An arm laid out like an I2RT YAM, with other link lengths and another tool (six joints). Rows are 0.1 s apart.
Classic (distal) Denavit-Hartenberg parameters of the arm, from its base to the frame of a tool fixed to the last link. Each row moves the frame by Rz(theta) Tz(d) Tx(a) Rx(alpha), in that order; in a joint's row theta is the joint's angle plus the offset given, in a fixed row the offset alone. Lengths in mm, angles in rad.
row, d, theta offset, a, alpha
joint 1, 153.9, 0, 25.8, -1.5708
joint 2, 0, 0, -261.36, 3.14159
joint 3, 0, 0.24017, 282.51, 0
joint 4, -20.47, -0.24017, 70.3, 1.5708
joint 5, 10.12, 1.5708, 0, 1.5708
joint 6, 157.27, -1.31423, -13.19, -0.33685
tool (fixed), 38.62, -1.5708, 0, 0
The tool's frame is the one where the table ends.
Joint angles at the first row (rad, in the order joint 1, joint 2, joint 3, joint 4, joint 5, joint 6):
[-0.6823, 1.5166, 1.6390, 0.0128, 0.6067, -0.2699]
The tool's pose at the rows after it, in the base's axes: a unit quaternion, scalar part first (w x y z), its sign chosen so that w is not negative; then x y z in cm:
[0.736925 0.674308 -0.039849 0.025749 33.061 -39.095 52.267]
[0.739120 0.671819 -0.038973 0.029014 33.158 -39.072 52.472]
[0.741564 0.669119 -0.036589 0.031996 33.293 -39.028 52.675]
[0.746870 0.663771 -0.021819 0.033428 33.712 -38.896 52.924]
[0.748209 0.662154 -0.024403 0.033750 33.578 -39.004 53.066]
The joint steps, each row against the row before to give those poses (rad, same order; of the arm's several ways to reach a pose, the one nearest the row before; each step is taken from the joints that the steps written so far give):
[0.0004, -0.0001, 0.0000, 0.0000, -0.0354, -0.0004]
[-0.0004, 0.0001, 0.0000, 0.0084, -0.0065, -0.0030]
[0.0000, -0.0001, 0.0000, 0.0080, -0.0080, -0.0054]
[0.0000, 0.0001, 0.0000, 0.0076, -0.0248, -0.0251]
[-0.0034, 0.0000, 0.0000, 0.0061, -0.0004, -0.0004]

